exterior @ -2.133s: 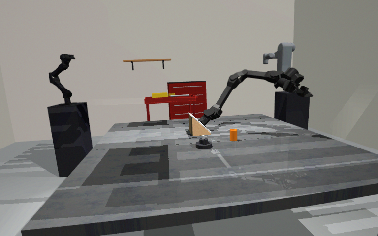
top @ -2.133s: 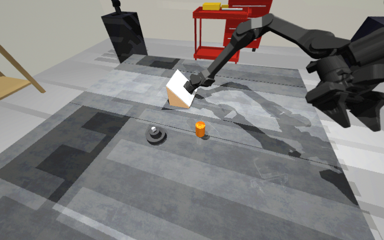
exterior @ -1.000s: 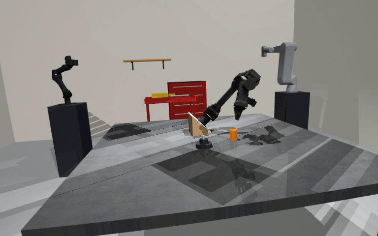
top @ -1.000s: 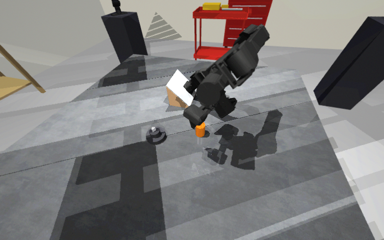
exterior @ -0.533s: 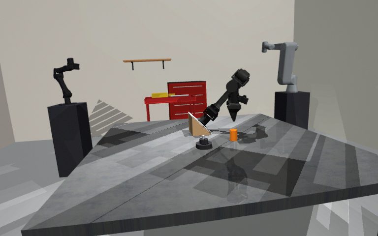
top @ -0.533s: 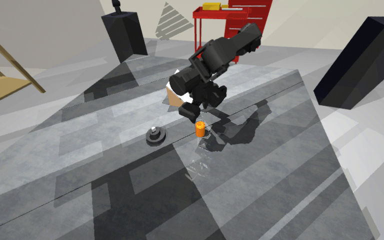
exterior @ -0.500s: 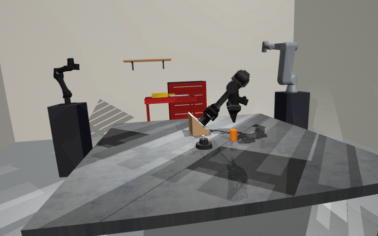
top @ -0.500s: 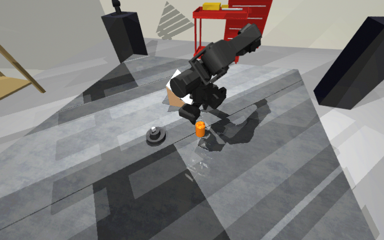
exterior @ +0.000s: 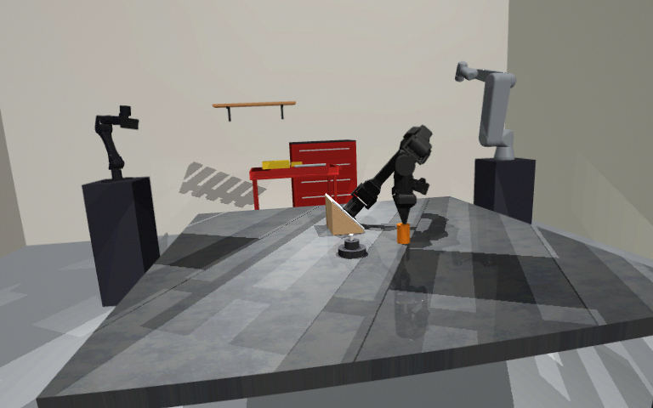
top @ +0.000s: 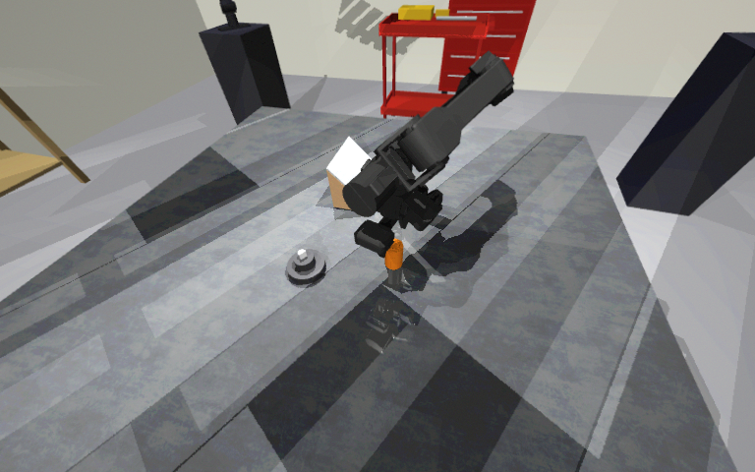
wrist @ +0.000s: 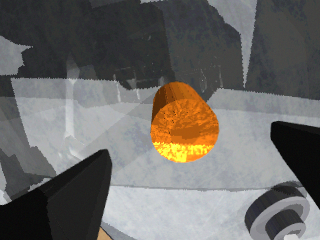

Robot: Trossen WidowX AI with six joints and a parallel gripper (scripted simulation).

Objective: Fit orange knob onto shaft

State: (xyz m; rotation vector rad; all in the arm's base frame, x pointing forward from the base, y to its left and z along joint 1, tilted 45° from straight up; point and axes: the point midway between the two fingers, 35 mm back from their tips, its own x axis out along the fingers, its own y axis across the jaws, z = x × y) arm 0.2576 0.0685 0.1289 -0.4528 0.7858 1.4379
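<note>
Right now the orange knob is 30 mm below my gripper tip. Also, from my gripper tip: round pedestal: 180 mm to the right, 70 mm ahead, 40 mm below.
</note>
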